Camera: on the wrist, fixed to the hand. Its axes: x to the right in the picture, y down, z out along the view.
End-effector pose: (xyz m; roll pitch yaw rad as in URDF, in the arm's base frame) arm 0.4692 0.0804 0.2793 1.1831 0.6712 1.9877
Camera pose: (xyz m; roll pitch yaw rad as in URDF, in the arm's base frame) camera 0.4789 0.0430 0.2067 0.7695 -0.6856 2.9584
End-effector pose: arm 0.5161 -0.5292 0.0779 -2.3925 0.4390 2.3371
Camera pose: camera 0.4639 -0.5155 0.1400 2.5464 0.3741 0.5183
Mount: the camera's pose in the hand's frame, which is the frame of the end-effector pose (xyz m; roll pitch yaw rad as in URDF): 0.0153 -0.0722 -0.0363 -0.0812 0.3059 1.6248
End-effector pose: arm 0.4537 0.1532 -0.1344 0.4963 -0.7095 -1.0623
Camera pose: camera 0.4400 0.0828 -0.1747 -0.8209 -0.1098 0.6721
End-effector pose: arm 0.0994 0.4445 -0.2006 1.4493 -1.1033 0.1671
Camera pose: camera 0.1686 0.4838 -0.2212 -1.4662 -0.3721 2.8478
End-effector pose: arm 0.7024 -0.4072 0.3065 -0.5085 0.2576 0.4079
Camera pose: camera 0.7488 -0.4751 0.3059 0.3155 0.7609 2.3090
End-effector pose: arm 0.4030 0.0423 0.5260 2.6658 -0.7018 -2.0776
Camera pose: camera 0.4677 -0.0076 0.5353 -2.3465 -0.5286 2.0262
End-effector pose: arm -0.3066 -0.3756 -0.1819 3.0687 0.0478 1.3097
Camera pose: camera -0.3744 -0.3401 -0.1517 3.0132 -0.3809 -0.2975
